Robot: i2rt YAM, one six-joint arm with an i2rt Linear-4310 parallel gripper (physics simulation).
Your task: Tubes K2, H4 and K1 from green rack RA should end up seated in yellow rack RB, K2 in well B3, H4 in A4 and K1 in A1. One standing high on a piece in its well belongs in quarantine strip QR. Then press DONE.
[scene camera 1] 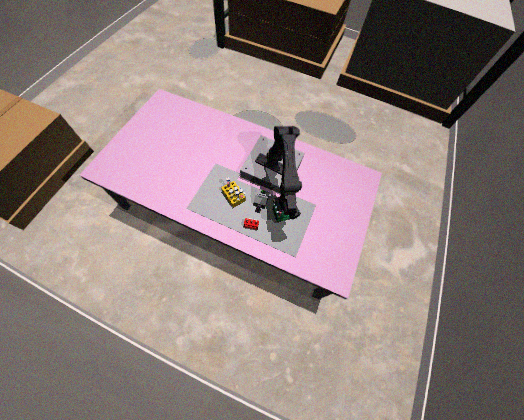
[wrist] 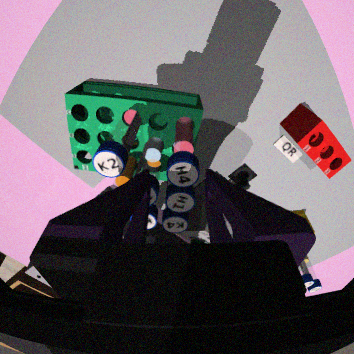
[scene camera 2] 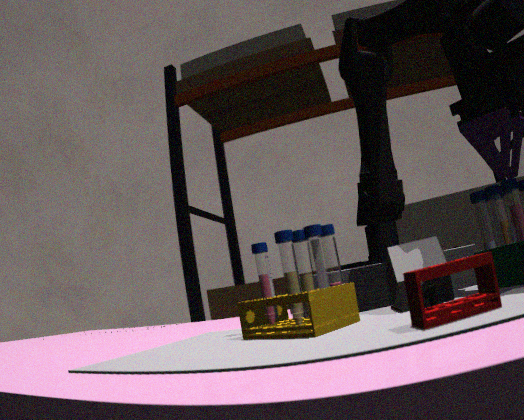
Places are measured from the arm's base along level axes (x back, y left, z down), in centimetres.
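Pixels of known places: gripper, fingertip midpoint: (wrist: 177, 177) (scene camera 2: 508, 177); arm's base at its link origin: (scene camera 1: 271, 164).
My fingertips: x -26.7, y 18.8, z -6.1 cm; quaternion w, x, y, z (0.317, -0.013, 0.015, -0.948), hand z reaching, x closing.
Ahead of a thing's pixels: the offset from my fingertips to its middle. "spot": to the spot under its first point. Level surfaces: height alone.
The green rack RA @(dx +4.8, dy +1.5, dz +10.4 cm) (wrist: 105, 102) (scene camera 1: 279, 215) lies right below my wrist. Tube K2 @(spot: dx +3.0, dy +3.1, dz +0.3 cm) (wrist: 109, 164) stands at its near left. Tube H4 @(spot: dx -0.3, dy -0.1, dz +0.3 cm) (wrist: 182, 172) stands in line with tubes H1 @(spot: dx +1.3, dy -2.1, dz +0.3 cm) (wrist: 180, 201) and K4 @(spot: dx +3.1, dy -3.7, dz +0.3 cm) (wrist: 174, 223). My gripper (wrist: 177, 177) is open and hangs over the rack. Its fingers stand on either side of the H4, H1, K4 column and grip nothing. Another cap @(spot: dx +4.3, dy -2.5, dz +0.4 cm) (wrist: 152, 221) is half hidden behind the left finger; I cannot read its label. The yellow rack RB @(dx -0.1, dy -29.9, dz +10.4 cm) (scene camera 1: 234, 199) (scene camera 2: 327, 308) holds several blue-capped tubes.
The red quarantine strip @(dx -11.6, dy -11.8, dz +10.4 cm) (wrist: 321, 147) (scene camera 1: 251, 223) (scene camera 2: 427, 317) with its QR label @(spot: dx -8.6, dy -12.9, dz +12.7 cm) (wrist: 289, 149) lies to the right of the green rack. A small dark square piece @(spot: dx -1.4, dy -12.7, dz +12.4 cm) (wrist: 242, 175) sits between them. All stand on a grey mat @(dz +12.9 cm) (scene camera 1: 210, 200) on the pink table @(dz +13.2 cm) (scene camera 1: 156, 137).
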